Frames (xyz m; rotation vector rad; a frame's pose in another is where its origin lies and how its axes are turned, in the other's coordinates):
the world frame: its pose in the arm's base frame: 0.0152 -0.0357 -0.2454 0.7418 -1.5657 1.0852
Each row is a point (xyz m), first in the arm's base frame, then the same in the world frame.
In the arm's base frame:
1: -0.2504 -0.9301 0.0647
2: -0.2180 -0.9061 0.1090
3: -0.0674 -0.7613 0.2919
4: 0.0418 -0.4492 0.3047
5: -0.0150 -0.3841 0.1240
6: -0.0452 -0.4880 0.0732
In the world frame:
1: 0.3079 -0.2065 0.9106
2: 0.3436 -0.2372 0.8736
3: 0.4896 -0.3609 0.6724
4: 0.4942 -0.3359 0.3425
5: 0.3397 -0.2116 0.3140
6: 0.2918 -0.2128 0.4234

